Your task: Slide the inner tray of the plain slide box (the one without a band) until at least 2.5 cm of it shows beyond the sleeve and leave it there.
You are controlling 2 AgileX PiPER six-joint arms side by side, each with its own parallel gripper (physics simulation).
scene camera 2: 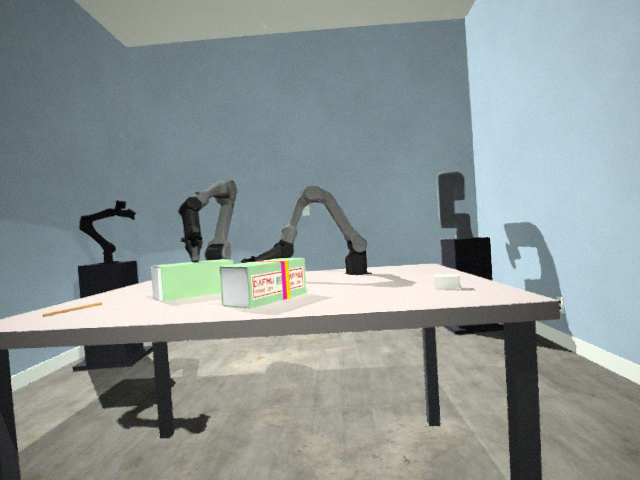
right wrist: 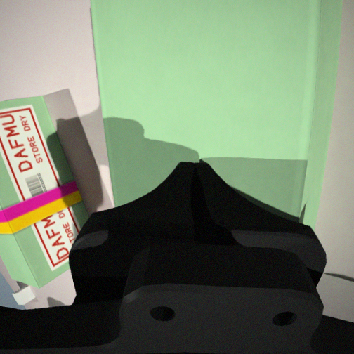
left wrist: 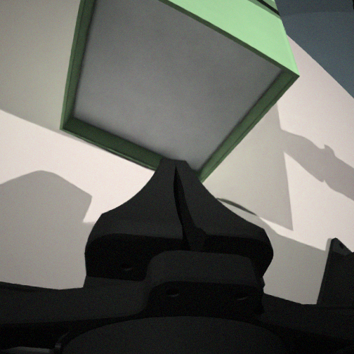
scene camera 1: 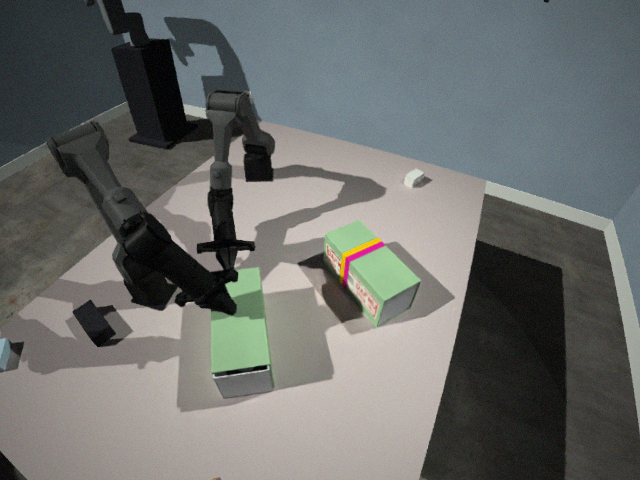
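Observation:
The plain green slide box [scene camera 1: 240, 335] [scene camera 2: 193, 281] [right wrist: 200, 85] lies on the table, without a band. Its pale grey inner tray [scene camera 1: 244, 383] [scene camera 2: 157, 283] shows beyond the sleeve at the box's lower end in scene camera 1. In the left wrist view the tray's other end face [left wrist: 165, 85] sits recessed inside the sleeve [left wrist: 240, 25]. My left gripper [left wrist: 171, 175] is shut and empty, its tips at the lower corner of that recessed end; whether they touch is unclear. My right gripper [scene camera 1: 232, 310] [scene camera 2: 194, 259] [right wrist: 192, 181] is shut and empty, its tips at the sleeve's top.
A green box with a yellow and magenta band [scene camera 1: 390, 273] [scene camera 2: 268, 281] [right wrist: 52, 250] lies beside the plain one. A white block [scene camera 1: 413, 178] [scene camera 2: 447, 282] is near the table's edge. A black block [scene camera 1: 94, 322], a light blue block [scene camera 1: 4, 354] and an orange stick [scene camera 2: 72, 309] also lie there.

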